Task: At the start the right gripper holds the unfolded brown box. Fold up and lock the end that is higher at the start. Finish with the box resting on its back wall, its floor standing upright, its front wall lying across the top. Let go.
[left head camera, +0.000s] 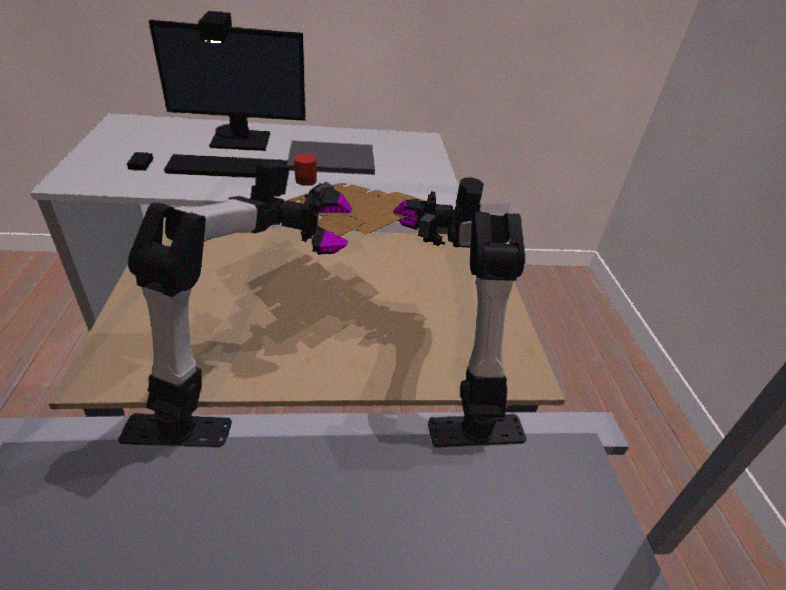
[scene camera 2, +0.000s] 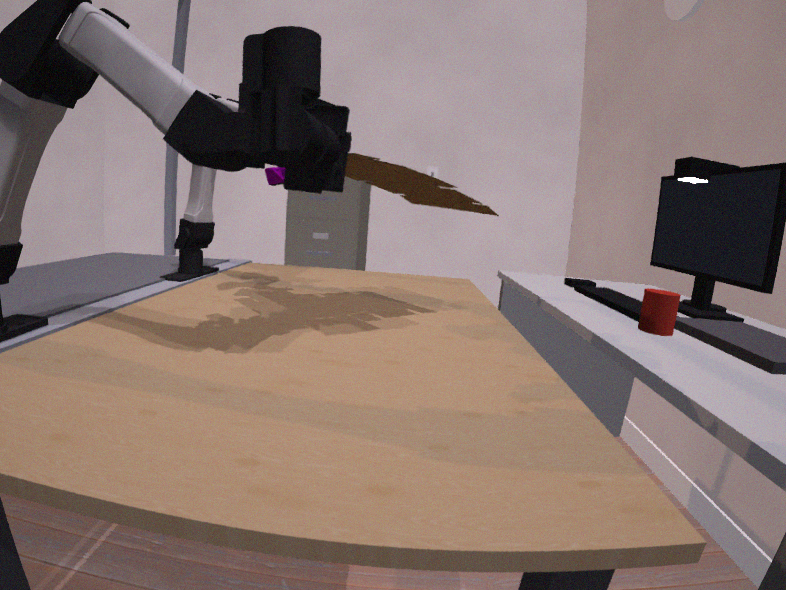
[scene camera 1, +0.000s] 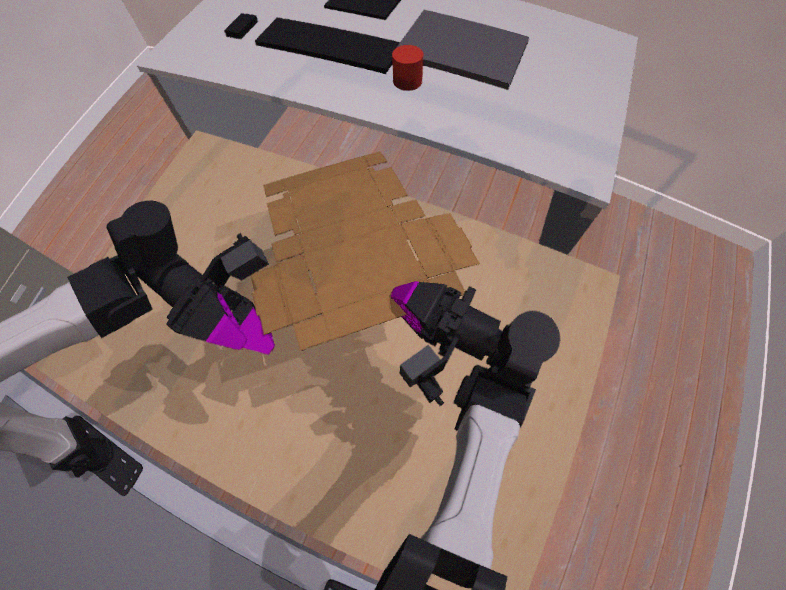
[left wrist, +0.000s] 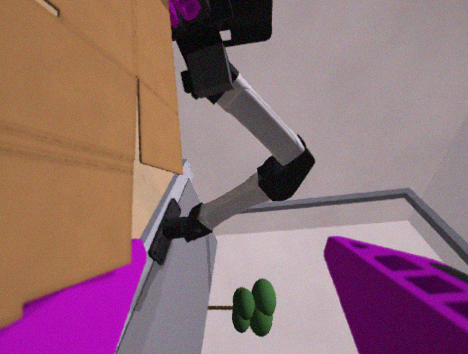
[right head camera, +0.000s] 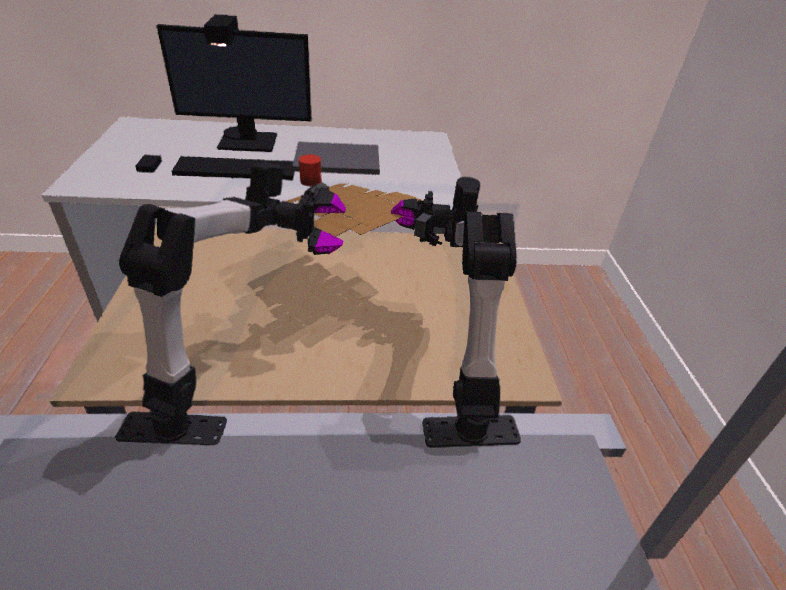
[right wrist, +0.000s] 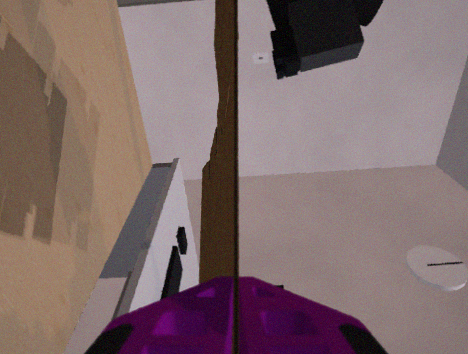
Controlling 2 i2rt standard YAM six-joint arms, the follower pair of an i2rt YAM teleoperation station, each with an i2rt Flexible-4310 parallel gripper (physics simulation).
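Where they show: left gripper, between the fingertips: (left head camera: 349,227) (scene camera 1: 259,347) (left wrist: 234,246) (right head camera: 344,227); right gripper, between the fingertips: (left head camera: 393,212) (scene camera 2: 336,158) (scene camera 1: 392,292) (right head camera: 391,212) (right wrist: 235,290); left arm's base, origin of its link: (left head camera: 177,432) (scene camera 2: 190,275) (scene camera 1: 101,454) (right head camera: 173,430); right arm's base, origin of its link: (left head camera: 476,431) (left wrist: 165,228) (right head camera: 470,432).
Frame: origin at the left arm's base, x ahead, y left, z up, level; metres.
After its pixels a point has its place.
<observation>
The unfolded brown box (left head camera: 374,206) @(x 0.515, y -0.371, z 0.257 m) (right head camera: 371,209) @(x 0.495, y -0.370, z 0.260 m) (scene camera 1: 355,254) @(x 0.514, y -0.345, z 0.256 m) (scene camera 2: 412,184) @(x 0.584, y -0.313, z 0.241 m) (left wrist: 65,90) @(x 0.414, y -0.315, z 0.265 m) (right wrist: 220,225) @(x 0.524, y -0.327, z 0.252 m) is a flat sheet with slots and flaps, held above the table and sloping down toward the desk. My right gripper (left head camera: 399,212) @(x 0.483, y -0.419, z 0.263 m) (right head camera: 398,212) @(x 0.483, y -0.419, z 0.263 m) (scene camera 1: 398,298) @(x 0.483, y -0.419, z 0.263 m) (right wrist: 235,290) @(x 0.483, y -0.419, z 0.263 m) is shut on its edge, at the near right in scene camera 1. My left gripper (left head camera: 348,224) @(x 0.333, y -0.316, z 0.302 m) (right head camera: 342,224) @(x 0.333, y -0.316, z 0.302 m) (left wrist: 234,246) @(x 0.333, y -0.316, z 0.302 m) is open, its fingers wide apart, near the box's near left corner. In the left wrist view the box partly covers one finger. In scene camera 2 the right arm's wrist hides the near end.
The wooden table (left head camera: 444,374) @(x 0.184, y -0.557, z 0.008 m) (scene camera 1: 495,508) @(x 0.289, y -0.713, z 0.008 m) (scene camera 2: 380,444) @(x 0.594, y -0.684, z 0.008 m) lies below with shadows on it. Behind it a white desk (left head camera: 82,171) (scene camera 1: 539,139) carries a red cylinder (left head camera: 305,169) (scene camera 1: 407,67) (scene camera 2: 659,311), a keyboard (scene camera 1: 326,44) and a monitor (left head camera: 228,69).
</observation>
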